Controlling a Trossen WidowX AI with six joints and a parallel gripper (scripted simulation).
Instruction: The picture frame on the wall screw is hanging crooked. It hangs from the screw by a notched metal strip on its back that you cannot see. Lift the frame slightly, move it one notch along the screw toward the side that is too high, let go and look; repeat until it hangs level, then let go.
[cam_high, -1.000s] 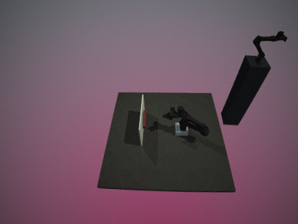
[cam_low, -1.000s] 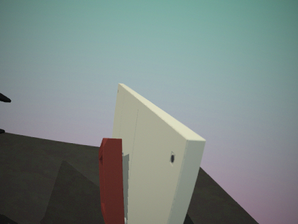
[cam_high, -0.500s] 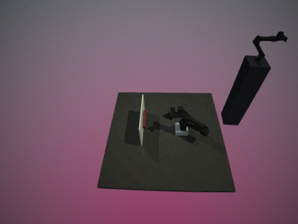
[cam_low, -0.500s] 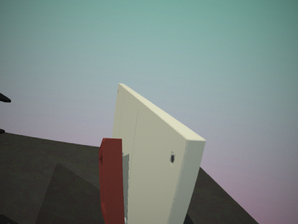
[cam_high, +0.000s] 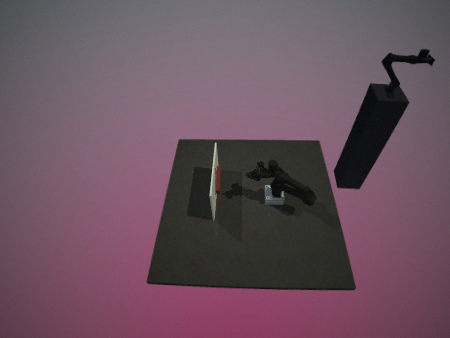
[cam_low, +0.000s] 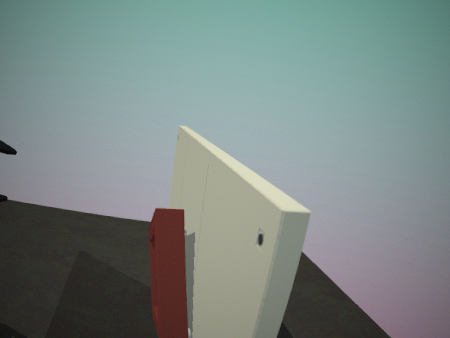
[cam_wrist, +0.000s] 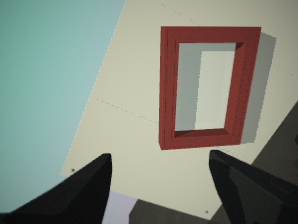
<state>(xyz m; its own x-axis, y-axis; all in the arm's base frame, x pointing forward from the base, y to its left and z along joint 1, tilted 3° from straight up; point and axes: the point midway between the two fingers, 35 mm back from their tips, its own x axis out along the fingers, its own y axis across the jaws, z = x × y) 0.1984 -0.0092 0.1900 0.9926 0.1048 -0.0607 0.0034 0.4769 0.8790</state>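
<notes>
Now: the picture frame 21 cm ahead of my gripper tip, 1 cm to the right of it and 9 cm below it. Also, from my gripper tip: cream wall panel (22 cm ahead, 10 cm below).
</notes>
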